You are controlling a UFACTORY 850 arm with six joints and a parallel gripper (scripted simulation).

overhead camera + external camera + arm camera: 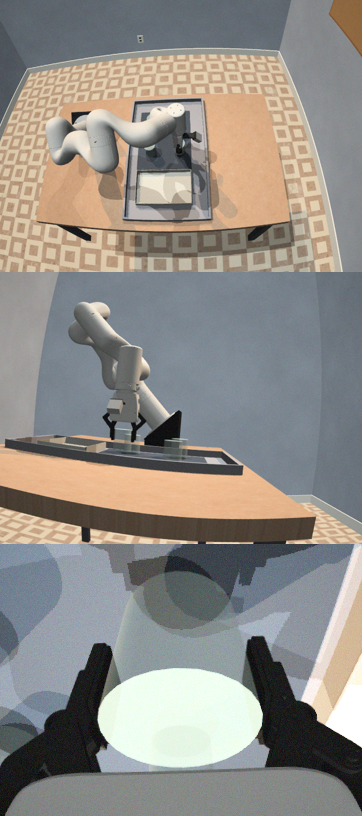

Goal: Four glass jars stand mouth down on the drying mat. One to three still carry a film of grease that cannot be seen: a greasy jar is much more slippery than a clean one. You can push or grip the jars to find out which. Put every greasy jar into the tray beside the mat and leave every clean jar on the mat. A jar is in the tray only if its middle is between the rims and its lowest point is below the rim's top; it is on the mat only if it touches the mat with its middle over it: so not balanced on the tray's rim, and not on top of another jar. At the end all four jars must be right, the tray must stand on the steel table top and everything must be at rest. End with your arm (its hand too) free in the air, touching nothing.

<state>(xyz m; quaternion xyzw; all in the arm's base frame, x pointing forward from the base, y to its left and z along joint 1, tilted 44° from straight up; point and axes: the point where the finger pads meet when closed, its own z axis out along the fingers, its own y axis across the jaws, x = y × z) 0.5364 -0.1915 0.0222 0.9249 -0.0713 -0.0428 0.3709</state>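
Right now my hand is 210 mm to the left of the pale tray, 110 mm past it and 70 mm above it. Round my hand: steel table top (80 mm below, 80 mm behind); drying mat (110 mm to the left, 80 mm below, 80 mm behind).
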